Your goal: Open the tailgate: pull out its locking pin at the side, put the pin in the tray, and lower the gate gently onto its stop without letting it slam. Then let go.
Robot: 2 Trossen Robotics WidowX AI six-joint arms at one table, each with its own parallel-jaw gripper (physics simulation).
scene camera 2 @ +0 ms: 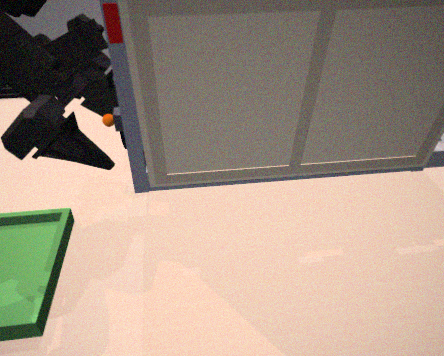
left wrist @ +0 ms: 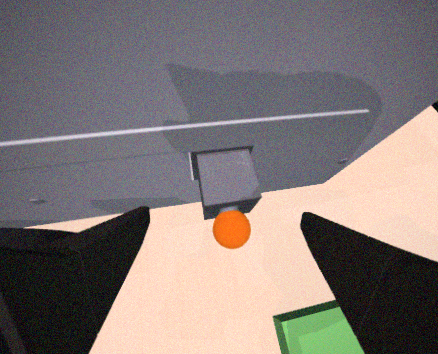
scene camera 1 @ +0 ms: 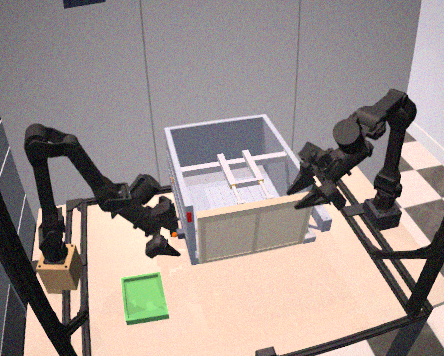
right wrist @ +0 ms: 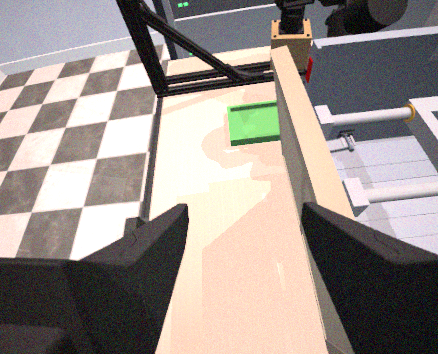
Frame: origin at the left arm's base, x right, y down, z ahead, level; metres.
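Where they show: left gripper, between the fingertips: [scene camera 2: 124,146] [left wrist: 226,216] [scene camera 1: 180,244]; right gripper, between the fingertips: [scene camera 1: 291,201] [right wrist: 244,211]; left arm's base, origin of its link: [scene camera 1: 56,256] [right wrist: 290,28]; right arm's base, origin of its link: [scene camera 1: 383,205].
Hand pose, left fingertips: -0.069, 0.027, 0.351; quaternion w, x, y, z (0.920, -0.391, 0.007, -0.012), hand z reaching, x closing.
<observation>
Things, the pixels of their top centre, and the offset from my left fingertips, as dx, dy, dz. "spot": a spot on its surface instead.
- green tray, centre of its top: [right wrist: 260,118] [scene camera 1: 143,295] +0.136, +0.060, -0.105
- grey box, a spot on its surface: [scene camera 1: 215,121] spot: -0.338, -0.198, +0.114
- white frame, a spot on its surface: [scene camera 1: 226,172] spot: -0.047, -0.205, +0.134
- grey part, a spot on its surface: [scene camera 1: 322,220] spot: +0.081, -0.137, +0.368
The locking pin's orange knob [scene camera 1: 174,234] [scene camera 2: 108,120] [left wrist: 231,229] sits at the grey block on the box's left side. My left gripper [scene camera 1: 177,241] [left wrist: 226,216] is open, its fingers apart on either side of the knob and holding nothing. The tailgate [scene camera 1: 252,230] [scene camera 2: 235,90] [right wrist: 310,135] stands upright across the box's front. My right gripper [scene camera 1: 292,200] [right wrist: 244,211] is partly open and empty at the gate's top edge, near its right end in scene camera 1. Whether a finger touches the gate is unclear. The green tray [scene camera 1: 147,320] [scene camera 2: 57,272] [left wrist: 305,311] [right wrist: 255,141] is empty.
The grey box [scene camera 1: 215,121] holds a white frame [scene camera 1: 226,172] behind the gate. A grey part [scene camera 1: 322,220] juts out at the box's right. Black rails [scene camera 1: 84,300] run along the table's edges. The tray lies in front of and below the left gripper.
</observation>
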